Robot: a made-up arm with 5 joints.
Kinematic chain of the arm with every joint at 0, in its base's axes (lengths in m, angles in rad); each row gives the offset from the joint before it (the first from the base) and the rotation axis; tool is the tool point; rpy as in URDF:
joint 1: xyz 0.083 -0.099 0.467 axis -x
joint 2: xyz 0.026 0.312 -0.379 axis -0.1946 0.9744 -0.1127
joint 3: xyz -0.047 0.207 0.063 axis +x
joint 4: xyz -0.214 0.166 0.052 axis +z
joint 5: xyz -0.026 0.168 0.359 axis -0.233 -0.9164 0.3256
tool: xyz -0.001 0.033 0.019 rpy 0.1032 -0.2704 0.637
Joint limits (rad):
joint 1: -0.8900..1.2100
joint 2: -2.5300..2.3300
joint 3: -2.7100..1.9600
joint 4: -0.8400..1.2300
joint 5: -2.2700..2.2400
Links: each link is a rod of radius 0.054 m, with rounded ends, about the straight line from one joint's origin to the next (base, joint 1, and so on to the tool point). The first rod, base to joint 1, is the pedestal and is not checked.
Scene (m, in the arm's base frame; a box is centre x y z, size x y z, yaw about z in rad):
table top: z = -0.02
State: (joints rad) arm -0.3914 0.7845 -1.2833 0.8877 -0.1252
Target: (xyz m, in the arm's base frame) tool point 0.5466 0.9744 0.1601
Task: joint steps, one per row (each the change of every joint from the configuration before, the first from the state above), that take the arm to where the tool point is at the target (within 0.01 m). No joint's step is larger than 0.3 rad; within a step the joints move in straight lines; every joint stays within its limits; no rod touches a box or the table.
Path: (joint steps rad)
1: 0.0495 0.2690 0.2099 -0.0236 -0.0030
2: 0.0496 0.2691 0.2099 -0.0236 -0.0031
3: 0.0495 0.2690 0.2099 -0.0236 -0.0030
4: 0.0495 0.2690 0.2099 -0.0236 -0.0031
5: 0.0496 0.2691 0.2099 -0.0236 -0.0030

